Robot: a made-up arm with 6 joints. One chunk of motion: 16 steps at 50 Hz.
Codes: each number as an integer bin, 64 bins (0 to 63) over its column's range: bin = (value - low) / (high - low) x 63, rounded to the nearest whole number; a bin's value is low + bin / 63 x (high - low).
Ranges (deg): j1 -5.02..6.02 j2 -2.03..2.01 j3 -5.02..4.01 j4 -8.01..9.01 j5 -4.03..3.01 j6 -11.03..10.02
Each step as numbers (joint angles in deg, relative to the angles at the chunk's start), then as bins.
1 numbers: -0.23 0.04 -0.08 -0.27 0.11 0.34
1 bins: 27 32 34 29 37 34
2 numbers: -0.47 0.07 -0.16 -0.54 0.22 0.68
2 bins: 26 33 34 28 38 35
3 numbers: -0.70 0.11 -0.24 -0.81 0.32 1.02
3 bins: 25 33 33 27 39 36
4 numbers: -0.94 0.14 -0.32 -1.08 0.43 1.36
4 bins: 23 34 33 26 40 37
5 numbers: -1.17 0.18 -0.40 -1.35 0.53 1.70
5 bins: 22 34 32 25 41 38
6 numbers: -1.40 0.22 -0.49 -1.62 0.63 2.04
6 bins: 21 35 32 24 42 39
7 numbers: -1.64 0.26 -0.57 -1.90 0.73 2.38
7 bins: 19 36 31 23 43 40
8 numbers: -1.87 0.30 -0.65 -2.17 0.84 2.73
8 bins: 18 36 30 22 44 41
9 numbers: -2.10 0.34 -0.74 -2.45 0.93 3.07
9 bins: 17 37 30 21 44 42
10 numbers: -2.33 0.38 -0.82 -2.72 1.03 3.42
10 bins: 15 38 29 20 45 43
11 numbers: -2.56 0.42 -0.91 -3.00 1.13 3.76
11 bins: 14 38 29 19 46 44
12 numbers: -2.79 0.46 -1.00 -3.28 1.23 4.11
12 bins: 13 39 28 18 47 45
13 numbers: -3.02 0.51 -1.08 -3.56 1.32 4.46
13 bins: 11 40 27 16 48 46
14 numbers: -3.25 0.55 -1.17 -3.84 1.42 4.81
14 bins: 10 40 27 15 49 47
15 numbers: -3.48 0.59 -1.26 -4.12 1.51 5.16
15 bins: 9 41 26 14 50 48
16 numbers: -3.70 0.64 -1.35 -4.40 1.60 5.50
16 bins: 8 42 26 13 50 49
